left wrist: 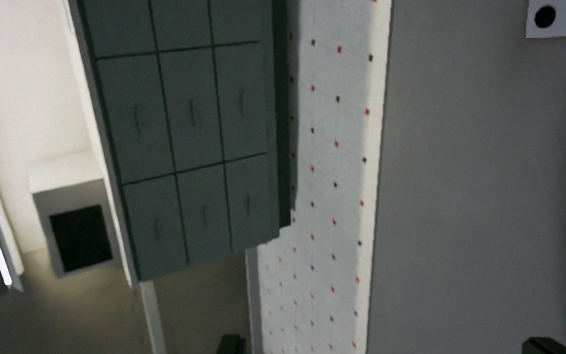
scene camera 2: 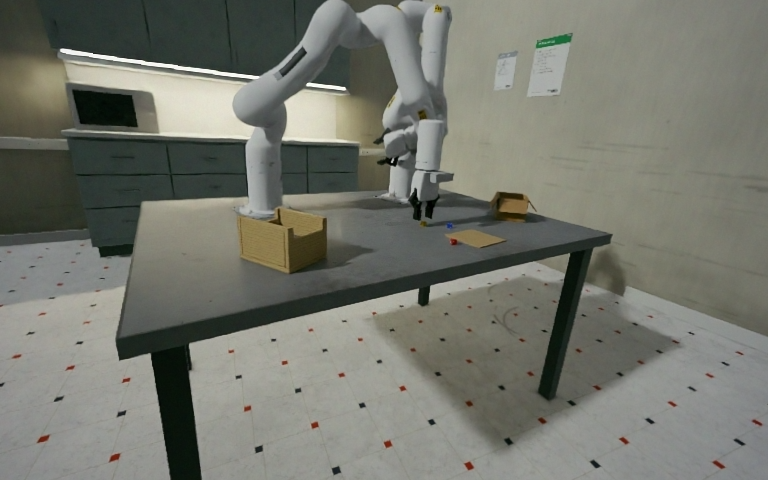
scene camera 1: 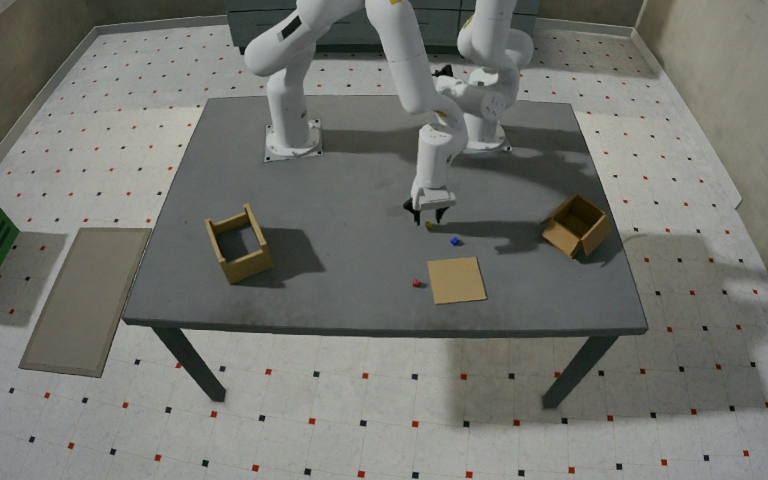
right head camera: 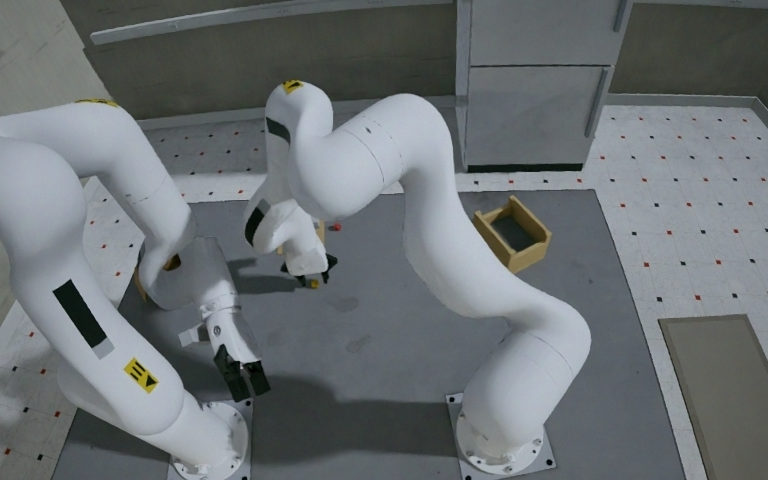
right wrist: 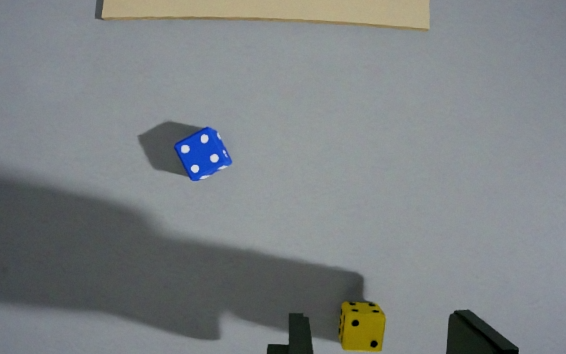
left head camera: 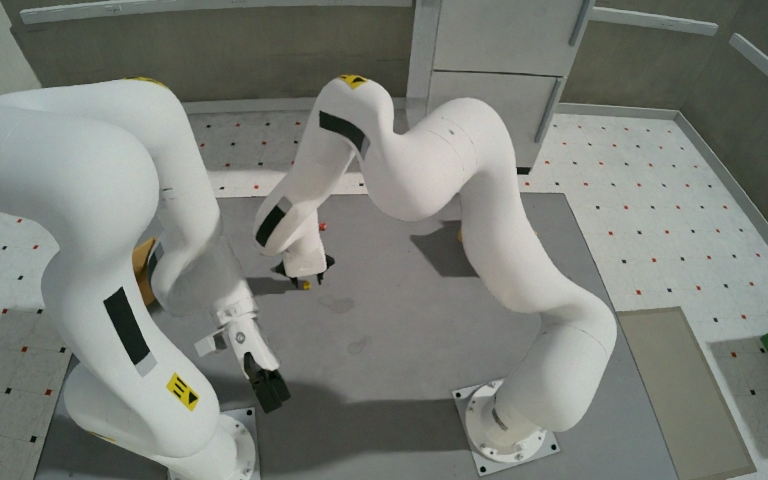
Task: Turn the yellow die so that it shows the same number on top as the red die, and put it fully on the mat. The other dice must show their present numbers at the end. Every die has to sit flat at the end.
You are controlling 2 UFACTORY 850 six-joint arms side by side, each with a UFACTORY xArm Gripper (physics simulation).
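Observation:
The yellow die (left head camera: pixel 306 285) (right head camera: pixel 314 284) (scene camera 1: pixel 428 226) (scene camera 2: pixel 423 224) (right wrist: pixel 362 330) shows two pips on top. My right gripper (left head camera: pixel 307 279) (right head camera: pixel 313 277) (scene camera 1: pixel 428 218) (scene camera 2: pixel 423 215) (right wrist: pixel 381 330) is open, its fingers low over the die, one to each side in the right wrist view. The blue die (scene camera 1: pixel 455 241) (scene camera 2: pixel 449 225) (right wrist: pixel 202 154) shows four on top. The red die (left head camera: pixel 322 226) (right head camera: pixel 336 226) (scene camera 1: pixel 416 283) (scene camera 2: pixel 453 241) lies beside the tan mat (scene camera 1: pixel 457 280) (scene camera 2: pixel 476 238) (right wrist: pixel 265 10); its pips are too small to read. My left gripper (right head camera: pixel 249 389) (left wrist: pixel 387 346) is open and empty, away from the dice.
In scene camera 1, a wooden box (scene camera 1: pixel 249 270) (right head camera: pixel 529 260) stands at the left of the table (scene camera 1: pixel 351 305) and an open cardboard box (scene camera 1: pixel 560 237) (scene camera 2: pixel 512 208) at the right. The blue die lies between the yellow die and the mat.

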